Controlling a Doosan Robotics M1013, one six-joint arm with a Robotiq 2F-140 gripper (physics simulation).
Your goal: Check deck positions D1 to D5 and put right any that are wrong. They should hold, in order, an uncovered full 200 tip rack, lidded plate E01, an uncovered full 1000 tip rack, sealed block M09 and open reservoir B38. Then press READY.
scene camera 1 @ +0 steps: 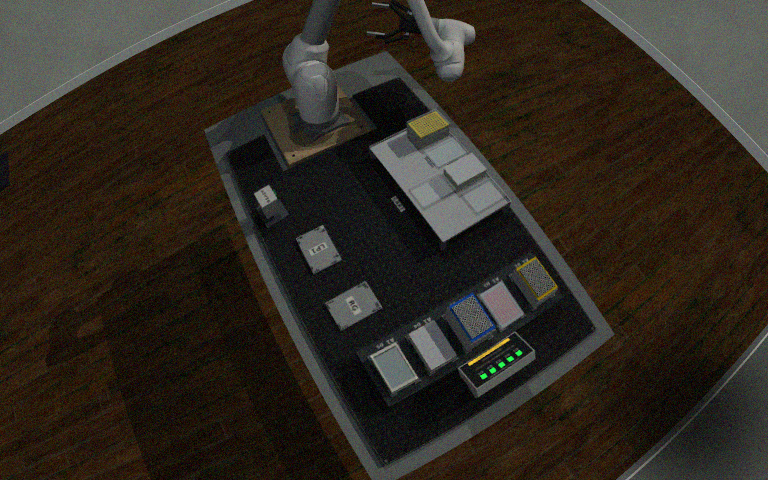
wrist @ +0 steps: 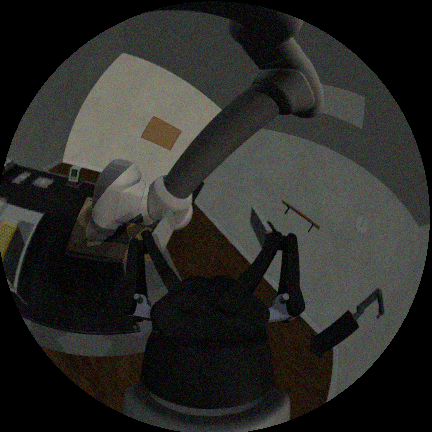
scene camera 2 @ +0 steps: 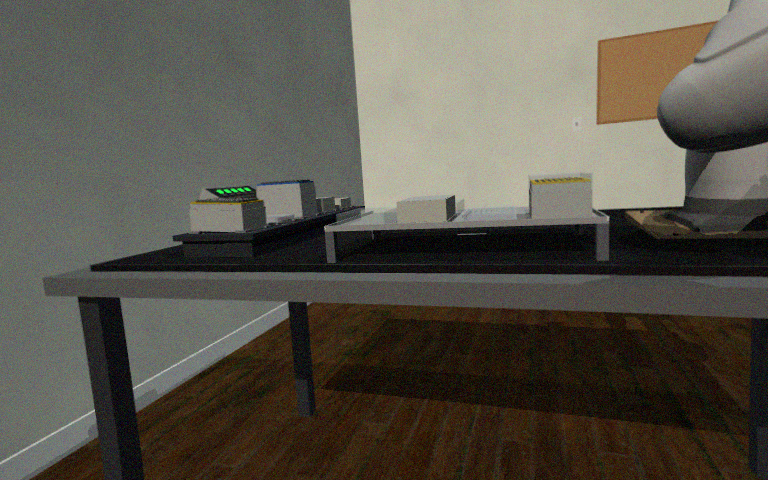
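Where they show: gripper, fingertip midpoint: (scene camera 1: 369,18) (wrist: 211,215); arm's base at its link origin: (scene camera 1: 320,119) (wrist: 107,226) (scene camera 2: 731,222).
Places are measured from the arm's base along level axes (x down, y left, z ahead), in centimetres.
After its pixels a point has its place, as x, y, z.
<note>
My gripper (scene camera 1: 378,19) @(-30.1, 33.4, -12.6) (wrist: 211,215) @(-30.1, 33.4, -12.6) is open and empty, raised beyond the arm-base end of the table. In scene camera 1, a row runs from D1 at right to D5 at left. D1 holds a yellow-rimmed rack (scene camera 1: 536,278) @(-11.3, 17.3, 101.0) (scene camera 2: 226,216) @(-7.9, 22.3, 98.8), D2 a flat pinkish plate (scene camera 1: 501,305) @(-6.2, 5.0, 100.0), D3 a blue-rimmed rack (scene camera 1: 472,318) @(-14.3, -7.2, 99.2) (scene camera 2: 284,199) @(-9.6, -2.5, 97.5), D4 a pale grey block (scene camera 1: 432,346) @(-8.6, -19.6, 98.2) and D5 a light-framed reservoir (scene camera 1: 393,367) @(-5.9, -31.6, 96.5) with a blue-grey inside. Tip fill, lid, seal and item codes are too small to tell. The white READY box (scene camera 1: 266,195) @(-10.2, -34.7, 27.4) stands near the long left edge.
A raised white shelf (scene camera 1: 396,164) @(-5.6, 8.8, 39.9) (scene camera 2: 362,223) bears a yellow-topped rack (scene camera 1: 428,125) (scene camera 2: 560,198) (wrist: 7,240), a pale block (scene camera 1: 465,169) @(-9.8, 24.9, 57.1) (scene camera 2: 425,208) @(-8.5, 31.4, 56.3) and flat pale pieces. Grey plates marked LP1 (scene camera 1: 318,257) @(-0.6, -30.4, 52.4) and RG (scene camera 1: 362,297) @(-0.4, -26.2, 71.7) lie mid-table. A panel (scene camera 1: 498,365) @(-12.4, -9.0, 114.4) shows several green lights.
</note>
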